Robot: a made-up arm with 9 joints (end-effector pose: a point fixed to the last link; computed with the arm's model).
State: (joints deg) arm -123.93 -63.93 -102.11 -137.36 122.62 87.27 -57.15 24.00 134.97
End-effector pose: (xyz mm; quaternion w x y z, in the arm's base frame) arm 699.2 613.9 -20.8 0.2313 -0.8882 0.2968 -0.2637
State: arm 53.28 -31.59 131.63 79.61 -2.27 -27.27 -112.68 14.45 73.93
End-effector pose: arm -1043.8 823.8 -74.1 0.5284 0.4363 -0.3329 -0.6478
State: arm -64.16 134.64 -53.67 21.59 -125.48 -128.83 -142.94 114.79 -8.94
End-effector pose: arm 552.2 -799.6 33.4 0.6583 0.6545 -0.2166 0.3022
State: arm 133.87 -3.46 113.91 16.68 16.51 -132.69 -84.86 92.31 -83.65
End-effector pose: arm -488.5 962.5 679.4 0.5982 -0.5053 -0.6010 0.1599
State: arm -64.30 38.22 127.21 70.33 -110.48 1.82 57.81 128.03 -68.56
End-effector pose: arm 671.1 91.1 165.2 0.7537 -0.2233 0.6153 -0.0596
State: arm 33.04 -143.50 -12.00 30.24 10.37 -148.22 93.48 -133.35 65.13
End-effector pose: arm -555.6 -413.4 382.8 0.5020 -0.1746 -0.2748 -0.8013
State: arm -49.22 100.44 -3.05 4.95 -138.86 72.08 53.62 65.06 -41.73
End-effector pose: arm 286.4 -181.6 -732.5 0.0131 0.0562 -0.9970 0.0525
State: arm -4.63 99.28 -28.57 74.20 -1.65 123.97 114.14 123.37 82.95
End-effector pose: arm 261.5 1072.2 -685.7 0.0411 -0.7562 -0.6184 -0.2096
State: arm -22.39 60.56 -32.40 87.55 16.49 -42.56 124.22 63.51 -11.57
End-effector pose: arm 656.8 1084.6 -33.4 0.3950 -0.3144 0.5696 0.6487
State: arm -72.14 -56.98 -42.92 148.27 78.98 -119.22 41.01 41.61 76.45
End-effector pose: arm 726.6 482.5 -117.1 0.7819 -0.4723 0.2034 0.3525
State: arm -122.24 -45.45 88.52 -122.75 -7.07 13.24 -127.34 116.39 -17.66
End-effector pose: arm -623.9 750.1 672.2 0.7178 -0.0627 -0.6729 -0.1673
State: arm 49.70 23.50 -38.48 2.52 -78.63 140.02 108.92 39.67 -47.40
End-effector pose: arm -552.8 -331.4 -352.9 0.3110 -0.4372 -0.7749 0.3341
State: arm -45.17 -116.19 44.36 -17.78 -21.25 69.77 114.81 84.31 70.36
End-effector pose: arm 751.3 -654.1 -369.0 0.1662 -0.4780 0.8129 -0.2883
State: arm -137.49 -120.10 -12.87 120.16 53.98 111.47 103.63 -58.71 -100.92
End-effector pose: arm 810.3 -8.9 284.9 0.0002 0.2490 0.6683 -0.7010
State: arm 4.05 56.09 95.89 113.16 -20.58 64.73 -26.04 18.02 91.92
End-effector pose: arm -272.8 -157.8 -145.7 0.7883 0.5493 -0.0844 0.2640
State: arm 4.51 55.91 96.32 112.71 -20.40 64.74 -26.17 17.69 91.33
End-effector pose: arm -276.4 -158.0 -139.7 0.7909 0.5449 -0.0820 0.2661
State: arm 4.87 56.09 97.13 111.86 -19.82 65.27 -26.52 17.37 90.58
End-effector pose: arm -276.7 -159.9 -130.8 0.7957 0.5348 -0.0742 0.2744
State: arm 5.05 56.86 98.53 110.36 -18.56 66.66 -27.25 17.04 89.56
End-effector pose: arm -271.6 -164.3 -117.0 0.8038 0.5143 -0.0584 0.2931
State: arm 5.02 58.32 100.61 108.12 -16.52 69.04 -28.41 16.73 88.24
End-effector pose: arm -260.0 -170.6 -97.6 0.8140 0.4808 -0.0346 0.3241
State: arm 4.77 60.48 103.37 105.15 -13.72 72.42 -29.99 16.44 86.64
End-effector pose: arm -241.9 -177.2 -71.9 0.8235 0.4320 -0.0052 0.3676
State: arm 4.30 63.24 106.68 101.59 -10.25 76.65 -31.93 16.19 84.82
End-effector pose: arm -219.5 -181.4 -40.5 0.8289 0.3672 0.0247 0.4213
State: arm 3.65 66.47 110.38 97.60 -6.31 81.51 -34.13 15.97 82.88
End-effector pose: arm -196.3 -181.1 -4.7 0.8268 0.2878 0.0497 0.4807
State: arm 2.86 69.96 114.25 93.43 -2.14 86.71 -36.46 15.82 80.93
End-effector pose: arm -176.8 -175.9 32.5 0.8154 0.1984 0.0648 0.5400
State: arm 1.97 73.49 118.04 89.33 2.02 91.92 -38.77 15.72 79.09
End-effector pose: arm -164.9 -167.2 67.5 0.7952 0.1055 0.0672 0.5933
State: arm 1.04 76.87 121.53 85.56 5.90 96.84 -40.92 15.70 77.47
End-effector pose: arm -161.4 -158.3 97.0 0.7687 0.0171 0.0579 0.6368
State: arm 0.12 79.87 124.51 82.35 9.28 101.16 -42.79 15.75 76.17
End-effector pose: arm -164.5 -152.0 118.8 0.7405 -0.0595 0.0403 0.6682
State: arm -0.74 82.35 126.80 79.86 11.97 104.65 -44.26 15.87 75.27
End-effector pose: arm -170.4 -149.1 132.7 0.7152 -0.1196 0.0198 0.6883
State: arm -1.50 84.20 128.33 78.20 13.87 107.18 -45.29 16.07 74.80
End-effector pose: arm -175.4 -148.9 140.4 0.6968 -0.1608 0.0016 0.6989
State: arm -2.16 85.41 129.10 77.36 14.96 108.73 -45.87 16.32 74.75
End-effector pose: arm -177.6 -149.8 143.7 0.6871 -0.1843 -0.0111 0.7027
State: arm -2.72 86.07 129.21 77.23 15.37 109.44 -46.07 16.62 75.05
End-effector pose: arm -176.4 -151.0 144.2 0.6856 -0.1929 -0.0177 0.7018
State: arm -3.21 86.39 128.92 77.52 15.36 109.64 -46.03 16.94 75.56
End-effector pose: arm -173.0 -151.9 143.2 0.6892 -0.1927 -0.0201 0.6982
